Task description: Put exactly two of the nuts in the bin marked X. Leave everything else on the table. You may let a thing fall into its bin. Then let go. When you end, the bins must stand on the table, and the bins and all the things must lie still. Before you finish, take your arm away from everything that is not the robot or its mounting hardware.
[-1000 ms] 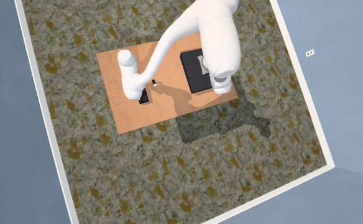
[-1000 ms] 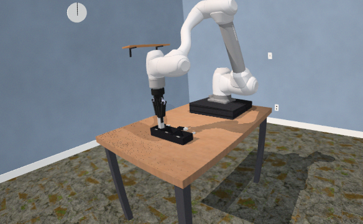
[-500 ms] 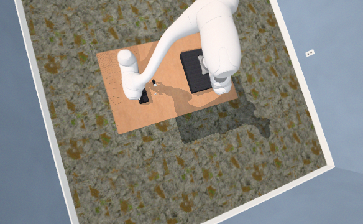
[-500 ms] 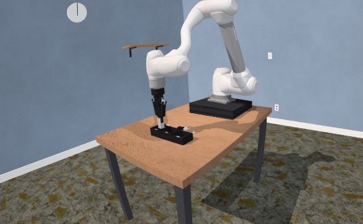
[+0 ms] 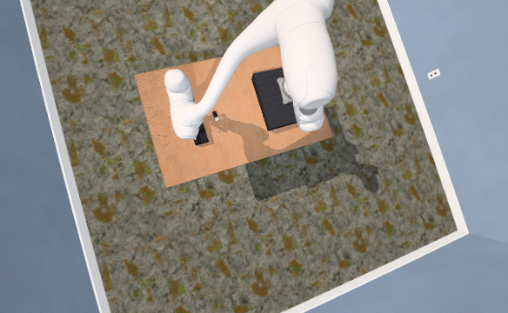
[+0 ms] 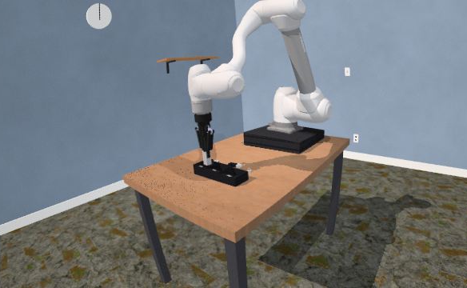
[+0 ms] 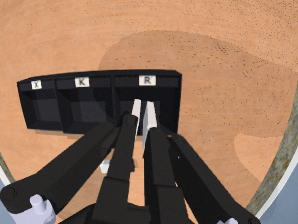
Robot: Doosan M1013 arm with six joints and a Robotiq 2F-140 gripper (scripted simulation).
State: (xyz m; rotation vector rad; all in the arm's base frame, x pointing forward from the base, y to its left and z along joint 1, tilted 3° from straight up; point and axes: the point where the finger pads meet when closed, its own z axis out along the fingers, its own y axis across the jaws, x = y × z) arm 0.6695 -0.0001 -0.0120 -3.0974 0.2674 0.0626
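My hand is 80 mm to the right of the black bin row and 50 mm above it. Also, from my hand: white piece (120 mm behind, 70 mm to the right, 70 mm below); then pale nut (150 mm to the left, 110 mm behind, 70 mm below).
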